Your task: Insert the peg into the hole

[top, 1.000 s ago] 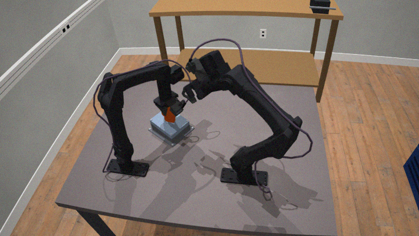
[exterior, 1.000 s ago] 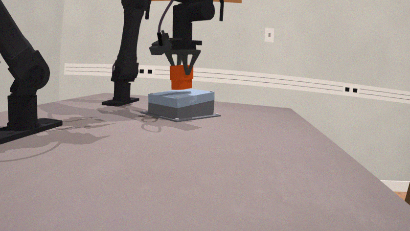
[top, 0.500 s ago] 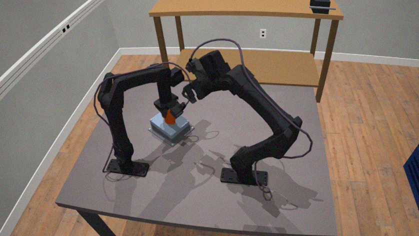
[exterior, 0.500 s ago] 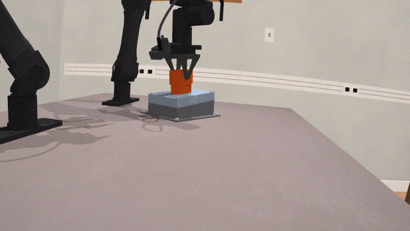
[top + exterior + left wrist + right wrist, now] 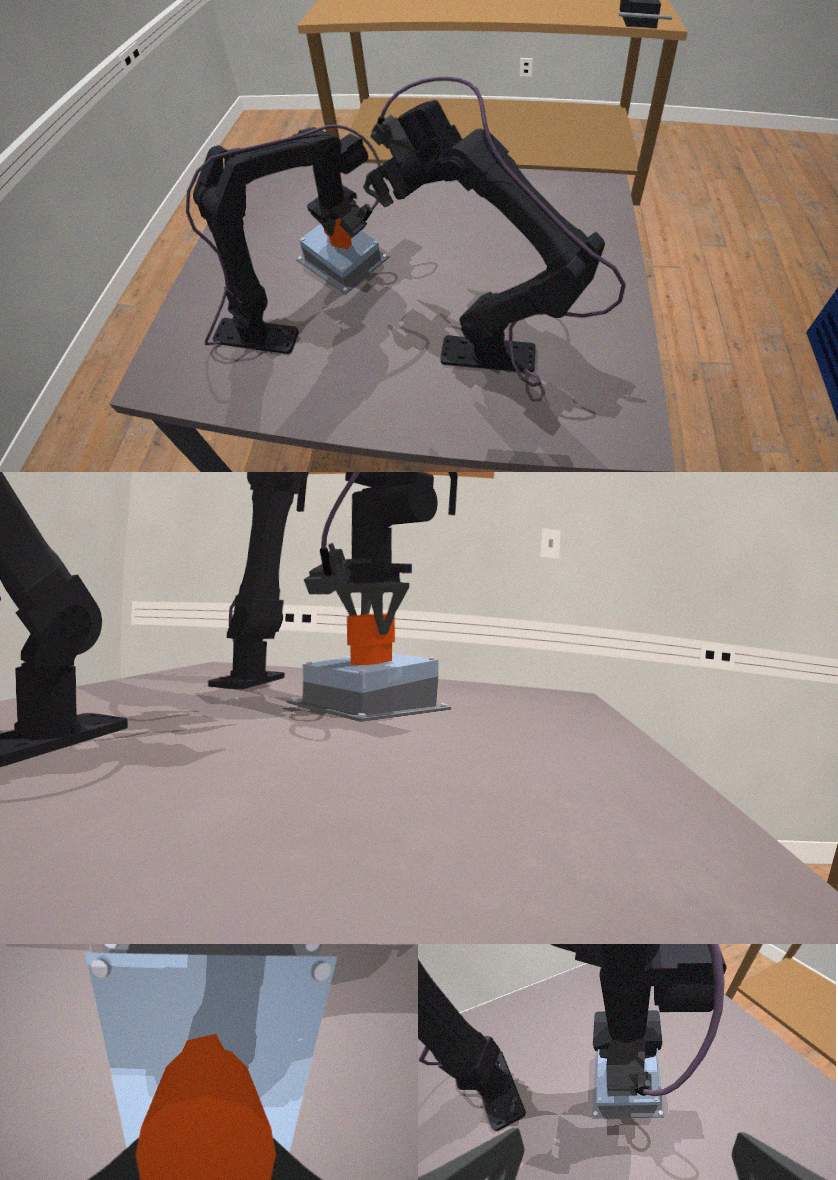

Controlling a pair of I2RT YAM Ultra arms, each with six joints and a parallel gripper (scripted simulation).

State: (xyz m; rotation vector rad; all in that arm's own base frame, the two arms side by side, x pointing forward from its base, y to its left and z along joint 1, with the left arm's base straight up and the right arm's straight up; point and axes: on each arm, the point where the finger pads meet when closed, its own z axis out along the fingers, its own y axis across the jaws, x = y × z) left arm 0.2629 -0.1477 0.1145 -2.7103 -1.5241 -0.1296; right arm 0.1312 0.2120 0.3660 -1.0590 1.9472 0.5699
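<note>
The orange peg is 2 cm below my left hand. The rest, counted from my left hand: plate (7 cm below).
</note>
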